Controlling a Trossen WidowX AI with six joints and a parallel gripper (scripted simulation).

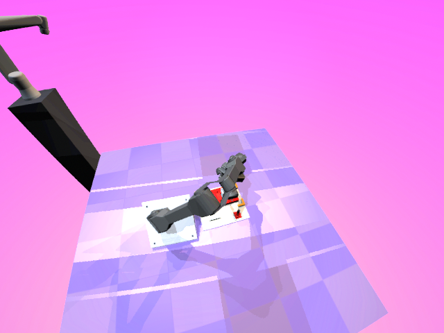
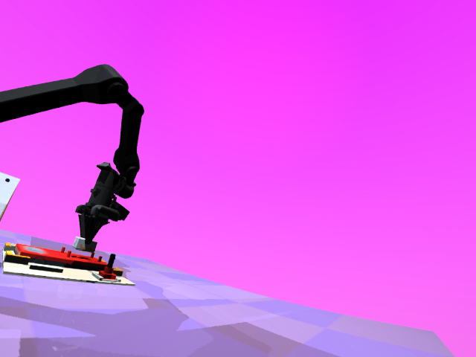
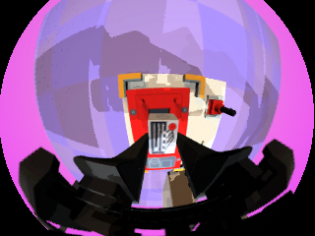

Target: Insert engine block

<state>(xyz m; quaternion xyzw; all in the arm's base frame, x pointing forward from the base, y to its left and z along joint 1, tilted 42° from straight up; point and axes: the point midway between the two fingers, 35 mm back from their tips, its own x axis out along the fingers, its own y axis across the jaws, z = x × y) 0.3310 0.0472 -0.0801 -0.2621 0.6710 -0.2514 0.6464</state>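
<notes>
The grey engine block lies 1 cm below my gripper tip.
</notes>
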